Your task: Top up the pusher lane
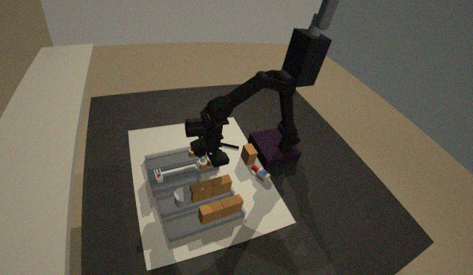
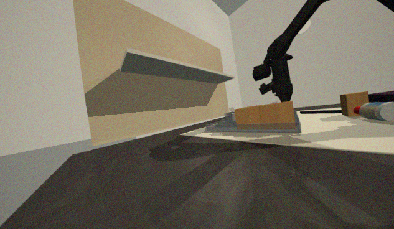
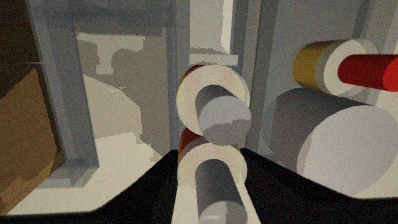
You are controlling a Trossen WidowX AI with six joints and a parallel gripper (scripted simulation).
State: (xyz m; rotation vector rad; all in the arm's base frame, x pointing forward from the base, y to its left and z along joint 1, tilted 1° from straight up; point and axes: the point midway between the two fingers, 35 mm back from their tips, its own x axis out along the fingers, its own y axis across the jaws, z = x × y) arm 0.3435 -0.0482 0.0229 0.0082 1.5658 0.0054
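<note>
Now: the black stick 11 cm behind my gripper tip, 10 cm to the right of it and 3 cm below it. From my gripper tip the other things lie so: white pusher rod (14 cm ahead, 3 cm to the left, 1 cm above).
</note>
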